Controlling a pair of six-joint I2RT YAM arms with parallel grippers.
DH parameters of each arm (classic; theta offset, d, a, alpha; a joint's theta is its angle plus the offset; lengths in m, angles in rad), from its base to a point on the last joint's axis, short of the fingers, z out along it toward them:
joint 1: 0 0.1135 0.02 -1.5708
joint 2: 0 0 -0.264 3.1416
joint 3: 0.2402 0 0.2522 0
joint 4: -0.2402 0 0.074 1.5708
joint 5: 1.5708 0 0 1.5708
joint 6: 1.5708 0.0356 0 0
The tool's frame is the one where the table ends.
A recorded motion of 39 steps. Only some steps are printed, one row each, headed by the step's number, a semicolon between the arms.
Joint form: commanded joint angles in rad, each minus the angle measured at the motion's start. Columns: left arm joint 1, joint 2, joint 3, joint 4, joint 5, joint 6; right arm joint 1, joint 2, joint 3, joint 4, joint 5, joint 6.
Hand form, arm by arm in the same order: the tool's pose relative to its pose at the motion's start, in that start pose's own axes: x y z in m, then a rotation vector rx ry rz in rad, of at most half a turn. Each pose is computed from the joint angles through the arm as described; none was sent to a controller.
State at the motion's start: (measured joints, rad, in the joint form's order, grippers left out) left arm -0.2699 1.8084 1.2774 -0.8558 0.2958 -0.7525; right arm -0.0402 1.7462 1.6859 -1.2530 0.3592 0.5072
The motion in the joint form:
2: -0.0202 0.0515 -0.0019 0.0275 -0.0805 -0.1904; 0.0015 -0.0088 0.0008 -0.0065 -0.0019 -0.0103
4: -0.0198 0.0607 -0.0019 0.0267 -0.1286 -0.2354; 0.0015 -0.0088 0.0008 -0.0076 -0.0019 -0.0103
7: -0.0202 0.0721 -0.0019 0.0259 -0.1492 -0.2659; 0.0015 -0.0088 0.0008 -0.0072 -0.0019 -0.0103
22: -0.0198 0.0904 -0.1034 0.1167 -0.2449 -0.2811; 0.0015 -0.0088 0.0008 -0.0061 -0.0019 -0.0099
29: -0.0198 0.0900 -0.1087 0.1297 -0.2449 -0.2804; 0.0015 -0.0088 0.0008 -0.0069 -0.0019 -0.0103
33: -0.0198 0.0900 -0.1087 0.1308 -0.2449 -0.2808; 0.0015 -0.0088 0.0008 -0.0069 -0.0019 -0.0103
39: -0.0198 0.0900 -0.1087 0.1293 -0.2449 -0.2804; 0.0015 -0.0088 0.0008 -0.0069 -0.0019 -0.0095
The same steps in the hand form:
2: -0.0029 -0.0010 0.0188 -0.0736 -0.0379 -0.1776; 0.0011 -0.0013 -0.0033 -0.0036 -0.0019 -0.0106
4: -0.0047 0.0011 0.0215 -0.1112 -0.0705 -0.2243; 0.0012 -0.0014 -0.0033 -0.0031 -0.0010 -0.0110
7: -0.0057 0.0024 0.0251 -0.1325 -0.0807 -0.2565; 0.0011 -0.0014 -0.0033 -0.0033 -0.0013 -0.0108
22: -0.0018 0.0219 0.0501 -0.2143 -0.1390 -0.2736; 0.0010 -0.0013 -0.0033 -0.0038 -0.0022 -0.0100
29: -0.0020 0.0221 0.0510 -0.2080 -0.1439 -0.2715; 0.0011 -0.0014 -0.0033 -0.0035 -0.0016 -0.0107
33: -0.0021 0.0220 0.0510 -0.2072 -0.1446 -0.2717; 0.0011 -0.0014 -0.0033 -0.0035 -0.0016 -0.0107
39: -0.0020 0.0221 0.0510 -0.2084 -0.1437 -0.2716; 0.0011 -0.0014 -0.0033 -0.0035 -0.0016 -0.0099

